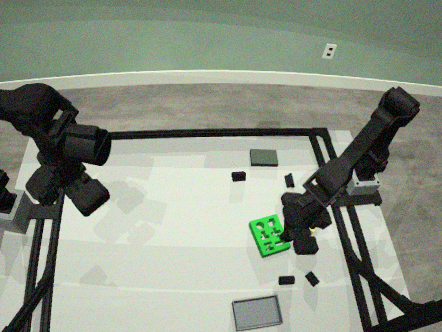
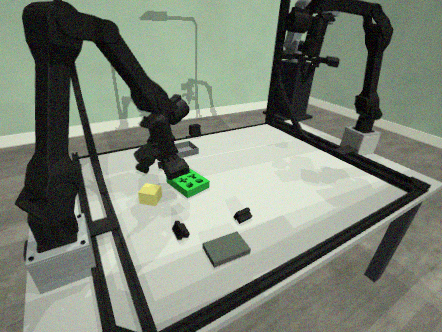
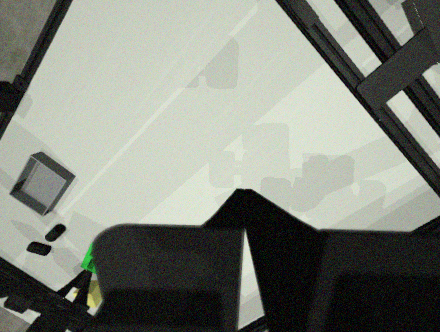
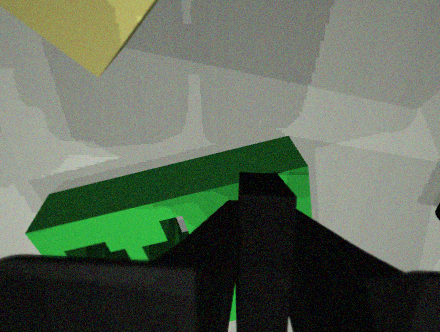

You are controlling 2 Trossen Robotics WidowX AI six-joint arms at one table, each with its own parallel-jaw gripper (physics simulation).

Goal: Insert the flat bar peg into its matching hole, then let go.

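Observation:
A green board (image 1: 269, 235) (image 2: 188, 182) (image 4: 136, 221) with several shaped holes lies flat on the table. My right gripper (image 1: 287, 235) (image 2: 175, 171) (image 4: 255, 213) is shut on the black flat bar peg (image 4: 259, 182) and holds it upright, low over the board's edge nearest that arm. The peg's lower end is at the board's top near a corner. I cannot tell whether it is in a hole. My left gripper (image 1: 86, 197) (image 3: 243, 196) is shut and empty, raised at the far left, well away from the board.
A yellow cube (image 2: 150, 193) (image 4: 93, 29) (image 3: 95, 293) sits beside the board. Loose black pegs (image 1: 238, 176) (image 1: 289, 180) (image 1: 286, 280) (image 2: 243, 215) lie around. There is a grey flat block (image 1: 264, 157) (image 2: 226, 248), a grey tray (image 1: 256, 312) (image 2: 187, 149) and a black frame (image 1: 213, 132) around the table.

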